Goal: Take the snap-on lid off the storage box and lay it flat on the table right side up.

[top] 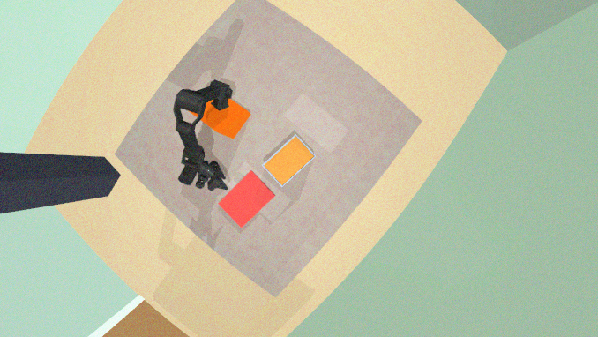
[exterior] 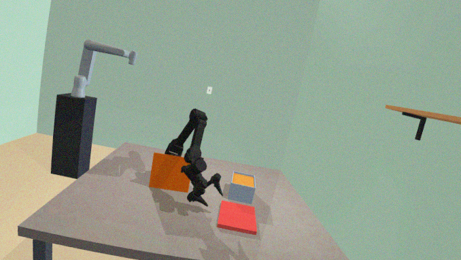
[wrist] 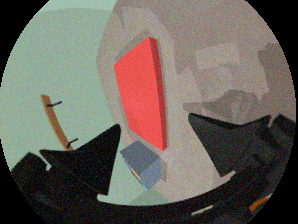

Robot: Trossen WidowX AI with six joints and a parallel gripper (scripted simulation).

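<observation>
Right now the red lid is 12 cm ahead of my gripper tip, 5 cm below it and 1 cm to the right of it. The rest, counted from my gripper tip: storage box 28 cm to the left, 17 cm ahead, 2 cm below.
</observation>
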